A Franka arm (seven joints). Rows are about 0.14 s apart.
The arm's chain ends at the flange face. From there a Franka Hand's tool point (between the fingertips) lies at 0.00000 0.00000 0.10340 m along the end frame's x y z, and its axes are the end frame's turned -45 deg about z.
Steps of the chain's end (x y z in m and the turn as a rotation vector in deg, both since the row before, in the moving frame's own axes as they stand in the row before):
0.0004 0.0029 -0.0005 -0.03 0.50 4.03
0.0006 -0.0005 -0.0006 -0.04 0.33 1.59
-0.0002 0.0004 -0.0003 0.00 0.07 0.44
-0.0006 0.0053 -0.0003 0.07 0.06 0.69
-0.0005 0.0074 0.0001 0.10 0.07 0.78
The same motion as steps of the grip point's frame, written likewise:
-0.0012 0.0030 -0.0005 -0.37 0.33 4.03
0.0011 0.0005 -0.0006 -0.26 0.21 1.59
-0.0003 0.0002 -0.0003 -0.05 0.05 0.44
-0.0040 0.0033 -0.0003 0.01 0.09 0.69
-0.0054 0.0048 0.0001 0.02 0.12 0.78

